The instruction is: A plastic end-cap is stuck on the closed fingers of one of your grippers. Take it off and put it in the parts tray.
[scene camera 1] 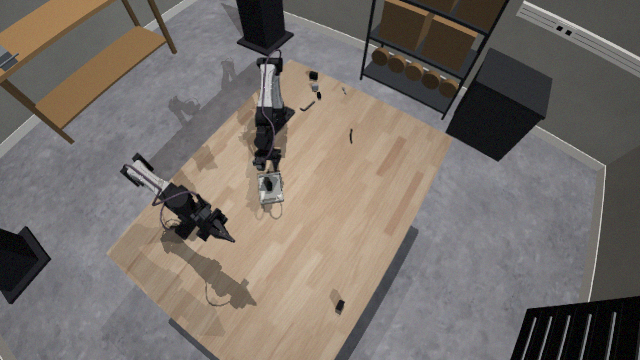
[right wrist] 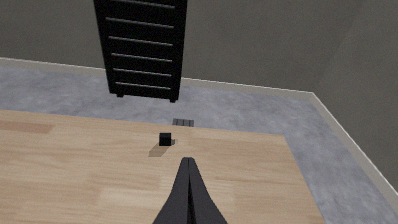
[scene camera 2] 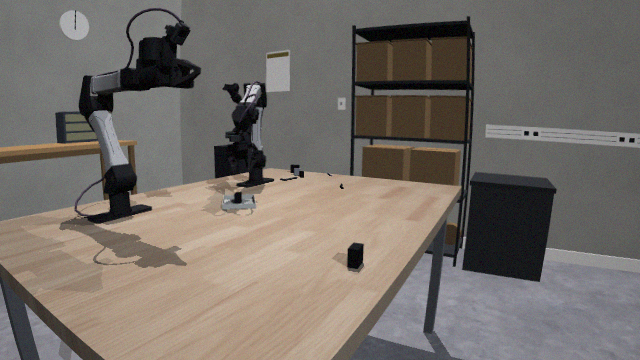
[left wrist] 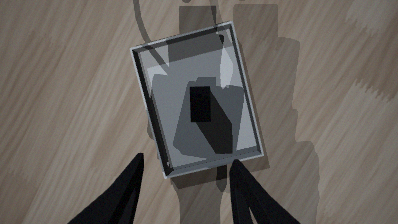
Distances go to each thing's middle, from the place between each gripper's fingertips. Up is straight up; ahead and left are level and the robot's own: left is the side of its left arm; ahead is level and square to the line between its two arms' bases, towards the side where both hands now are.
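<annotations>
Black end-cap (left wrist: 200,108): from my left hand, 40 mm to the right, 10 mm ahead, 90 mm below. Parts tray (left wrist: 166,69): from my left hand, 40 mm to the right, 20 mm ahead, 100 mm below.
Black end-cap: from my right hand (scene camera 2: 199,70), 32 cm to the left, 17 cm behind, 38 cm below. Parts tray: from my right hand, 32 cm to the left, 17 cm behind, 39 cm below.
</annotations>
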